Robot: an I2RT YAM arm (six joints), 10 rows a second.
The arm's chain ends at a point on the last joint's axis. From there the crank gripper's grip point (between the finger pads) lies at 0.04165 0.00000 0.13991 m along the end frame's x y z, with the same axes.
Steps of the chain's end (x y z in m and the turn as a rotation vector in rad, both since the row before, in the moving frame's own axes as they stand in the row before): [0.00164, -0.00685, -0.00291, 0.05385, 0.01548, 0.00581]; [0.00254, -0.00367, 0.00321, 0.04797, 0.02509, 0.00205]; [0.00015, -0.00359, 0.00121, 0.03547, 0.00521, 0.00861]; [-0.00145, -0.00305, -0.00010, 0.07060, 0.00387, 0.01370]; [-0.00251, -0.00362, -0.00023, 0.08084, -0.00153, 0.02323]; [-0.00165, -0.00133, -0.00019, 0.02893, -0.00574, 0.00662]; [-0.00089, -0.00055, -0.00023, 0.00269, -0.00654, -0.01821]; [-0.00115, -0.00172, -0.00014, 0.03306, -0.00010, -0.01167]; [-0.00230, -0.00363, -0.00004, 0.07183, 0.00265, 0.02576]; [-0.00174, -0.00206, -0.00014, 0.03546, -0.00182, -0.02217]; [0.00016, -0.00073, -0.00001, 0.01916, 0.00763, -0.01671]
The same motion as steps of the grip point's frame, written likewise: [0.00382, -0.01411, -0.00377, 0.05385, 0.01548, 0.00581]; [0.00604, -0.01026, 0.00196, 0.04797, 0.02509, 0.00205]; [0.00090, -0.00819, 0.00091, 0.03547, 0.00521, 0.00861]; [-0.00085, -0.01234, -0.00059, 0.07060, 0.00387, 0.01370]; [-0.00260, -0.01396, -0.00058, 0.08084, -0.00153, 0.02323]; [-0.00244, -0.00511, -0.00001, 0.02893, -0.00574, 0.00662]; [-0.00182, -0.00168, 0.00004, 0.00269, -0.00654, -0.01821]; [-0.00119, -0.00683, -0.00022, 0.03306, -0.00010, -0.01167]; [-0.00181, -0.01259, -0.00047, 0.07183, 0.00265, 0.02576]; [-0.00206, -0.00794, -0.00017, 0.03546, -0.00182, -0.02217]; [0.00120, -0.00411, -0.00036, 0.01916, 0.00763, -0.01671]
